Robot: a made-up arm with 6 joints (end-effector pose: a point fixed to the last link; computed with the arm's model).
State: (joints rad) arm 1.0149 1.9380 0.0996 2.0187 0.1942 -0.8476
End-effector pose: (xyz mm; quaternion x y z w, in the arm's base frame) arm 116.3 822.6 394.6 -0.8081 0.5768 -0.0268 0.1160
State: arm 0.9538 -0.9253 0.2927 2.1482 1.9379 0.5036
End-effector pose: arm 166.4 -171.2 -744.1 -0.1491 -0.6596 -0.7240 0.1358
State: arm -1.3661 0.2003 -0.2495 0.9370 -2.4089 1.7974
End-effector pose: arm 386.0 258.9 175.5 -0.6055 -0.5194 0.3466 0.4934
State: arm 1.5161 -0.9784 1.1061 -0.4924 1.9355 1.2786
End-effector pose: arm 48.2 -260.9 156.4 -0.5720 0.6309 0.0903 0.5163
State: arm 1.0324 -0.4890 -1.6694 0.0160 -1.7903 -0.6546
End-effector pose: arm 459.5 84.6 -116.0 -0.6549 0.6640 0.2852 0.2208
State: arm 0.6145 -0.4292 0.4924 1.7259 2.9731 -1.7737
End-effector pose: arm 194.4 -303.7 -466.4 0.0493 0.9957 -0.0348 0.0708
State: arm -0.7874 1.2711 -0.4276 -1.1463 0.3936 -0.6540
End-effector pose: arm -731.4 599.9 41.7 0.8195 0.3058 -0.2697 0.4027
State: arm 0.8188 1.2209 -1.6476 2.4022 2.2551 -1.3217
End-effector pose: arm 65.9 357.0 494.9 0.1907 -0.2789 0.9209 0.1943
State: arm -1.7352 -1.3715 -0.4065 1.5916 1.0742 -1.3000
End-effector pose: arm 773.5 -178.6 12.7 0.2102 0.5709 0.6924 0.3878
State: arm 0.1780 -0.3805 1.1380 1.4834 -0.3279 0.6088
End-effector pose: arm -100.6 -213.3 -92.8 -0.4463 0.0584 0.0204 0.8928
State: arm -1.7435 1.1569 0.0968 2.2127 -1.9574 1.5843
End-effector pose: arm 178.4 362.1 223.9 -0.3207 -0.1471 0.6859 0.6365
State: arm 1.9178 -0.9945 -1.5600 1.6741 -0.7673 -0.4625
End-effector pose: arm -388.4 -173.4 114.0 -0.8034 -0.5513 0.2095 0.0823
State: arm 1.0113 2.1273 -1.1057 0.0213 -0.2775 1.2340
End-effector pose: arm 175.8 410.6 225.9 0.2801 -0.7400 -0.5950 0.1412
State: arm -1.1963 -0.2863 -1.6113 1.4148 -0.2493 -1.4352
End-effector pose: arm -43.5 569.1 20.5 -0.2596 -0.2710 -0.6237 0.6857
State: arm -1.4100 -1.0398 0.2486 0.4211 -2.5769 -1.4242
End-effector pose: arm 742.7 -227.5 494.4 -0.0709 -0.0412 0.5553 0.8276
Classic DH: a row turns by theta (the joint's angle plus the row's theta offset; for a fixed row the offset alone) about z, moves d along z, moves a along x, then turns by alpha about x. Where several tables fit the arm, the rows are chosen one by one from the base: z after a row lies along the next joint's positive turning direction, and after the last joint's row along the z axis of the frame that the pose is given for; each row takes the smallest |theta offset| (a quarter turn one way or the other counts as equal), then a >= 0, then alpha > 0; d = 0 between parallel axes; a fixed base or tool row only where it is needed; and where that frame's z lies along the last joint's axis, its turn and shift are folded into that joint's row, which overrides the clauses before.
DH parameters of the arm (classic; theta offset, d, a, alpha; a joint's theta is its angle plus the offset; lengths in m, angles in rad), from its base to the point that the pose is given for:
base (fixed): 0.8893 0.1335 0.1388 -1.1325
joint 1: -1.0126 0.0671 0.0679 -1.2154
joint 2: -0.6635 0.191 -0.395 -1.4781
joint 3: -1.1649 -0.0933 -0.0219 2.6808
joint 4: 0.1091 0.0637 0.019 -1.1124
joint 5: -0.0484 0.0897 -0.23 1.5708
joint 6: 0 0.19 -0.24 1.5708
tool (fixed): -1.5708 -0.01 0 0

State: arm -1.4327 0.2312 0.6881 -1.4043 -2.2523 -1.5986
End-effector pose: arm 207.4 358.0 491.5 0.2644 0.5781 -0.7719 0.0093
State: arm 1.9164 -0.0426 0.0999 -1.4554 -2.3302 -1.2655
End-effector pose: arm -428.5 -68.8 -33.5 -0.6235 -0.5517 -0.4599 0.3089
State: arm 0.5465 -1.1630 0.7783 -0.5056 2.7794 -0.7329
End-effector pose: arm -178.1 373.1 -217.5 0.4127 0.1160 -0.6808 0.5939
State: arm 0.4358 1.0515 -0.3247 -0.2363 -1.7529 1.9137
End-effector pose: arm -176.7 65.6 56.4 -0.2737 -0.1825 0.7290 0.6002
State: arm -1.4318 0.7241 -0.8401 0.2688 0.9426 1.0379
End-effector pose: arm -333.6 662.7 278.3 -0.3195 0.4063 -0.5120 0.6860
